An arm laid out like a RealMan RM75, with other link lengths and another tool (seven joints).
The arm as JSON. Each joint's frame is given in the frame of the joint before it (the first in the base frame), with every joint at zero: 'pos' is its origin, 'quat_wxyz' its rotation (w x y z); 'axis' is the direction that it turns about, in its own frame. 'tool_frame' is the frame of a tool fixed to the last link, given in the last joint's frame.
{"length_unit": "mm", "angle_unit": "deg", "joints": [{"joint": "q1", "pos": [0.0, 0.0, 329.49], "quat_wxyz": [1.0, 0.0, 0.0, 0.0], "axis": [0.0, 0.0, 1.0]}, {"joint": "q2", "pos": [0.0, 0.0, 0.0], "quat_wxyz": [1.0, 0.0, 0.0, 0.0], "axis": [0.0, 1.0, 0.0]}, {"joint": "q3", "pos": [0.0, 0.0, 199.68], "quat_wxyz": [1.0, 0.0, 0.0, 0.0], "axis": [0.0, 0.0, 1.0]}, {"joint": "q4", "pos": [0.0, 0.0, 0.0], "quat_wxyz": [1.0, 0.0, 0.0, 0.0], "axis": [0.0, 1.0, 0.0]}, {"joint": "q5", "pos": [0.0, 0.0, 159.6], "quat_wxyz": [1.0, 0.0, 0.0, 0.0], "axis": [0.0, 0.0, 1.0]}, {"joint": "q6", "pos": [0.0, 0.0, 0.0], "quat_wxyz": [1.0, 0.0, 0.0, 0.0], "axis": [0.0, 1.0, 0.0]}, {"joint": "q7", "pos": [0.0, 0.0, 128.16], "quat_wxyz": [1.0, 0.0, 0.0, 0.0], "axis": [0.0, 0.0, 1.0]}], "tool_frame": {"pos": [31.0, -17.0, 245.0], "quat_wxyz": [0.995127, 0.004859, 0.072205, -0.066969]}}
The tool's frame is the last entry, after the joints.
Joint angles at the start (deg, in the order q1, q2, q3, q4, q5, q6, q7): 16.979 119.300 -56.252 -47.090 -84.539 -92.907 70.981
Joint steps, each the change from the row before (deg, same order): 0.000 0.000 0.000 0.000 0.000 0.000 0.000; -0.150 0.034 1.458 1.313 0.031 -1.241 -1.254; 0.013 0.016 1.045 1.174 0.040 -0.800 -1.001; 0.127 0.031 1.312 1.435 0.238 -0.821 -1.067; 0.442 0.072 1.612 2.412 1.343 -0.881 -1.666; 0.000 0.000 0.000 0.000 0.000 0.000 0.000; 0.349 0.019 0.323 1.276 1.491 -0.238 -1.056; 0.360 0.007 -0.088 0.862 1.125 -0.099 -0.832; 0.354 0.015 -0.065 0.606 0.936 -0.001 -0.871; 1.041 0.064 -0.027 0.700 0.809 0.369 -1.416; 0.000 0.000 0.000 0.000 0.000 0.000 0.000
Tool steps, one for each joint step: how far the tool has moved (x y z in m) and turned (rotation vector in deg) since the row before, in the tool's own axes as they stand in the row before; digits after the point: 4 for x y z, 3 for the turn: 0.0000 0.0000 0.0000 0.000 0.000 0.000; -0.0026 -0.0012 -0.0037 0.543 -0.991 0.082; -0.0019 -0.0012 -0.0022 0.434 -0.750 0.096; -0.0038 -0.0031 -0.0024 0.723 -1.091 0.201; -0.0104 -0.0073 -0.0024 1.458 -2.355 0.318; 0.0000 0.0000 0.0000 0.000 0.000 0.000; -0.0085 -0.0049 -0.0001 0.880 -1.649 -0.091; -0.0061 -0.0022 0.0010 0.384 -1.114 -0.242; -0.0053 -0.0025 0.0011 0.394 -0.899 -0.503; -0.0063 -0.0034 0.0041 0.285 -0.887 -1.283; 0.0000 0.0000 0.0000 0.000 0.000 0.000
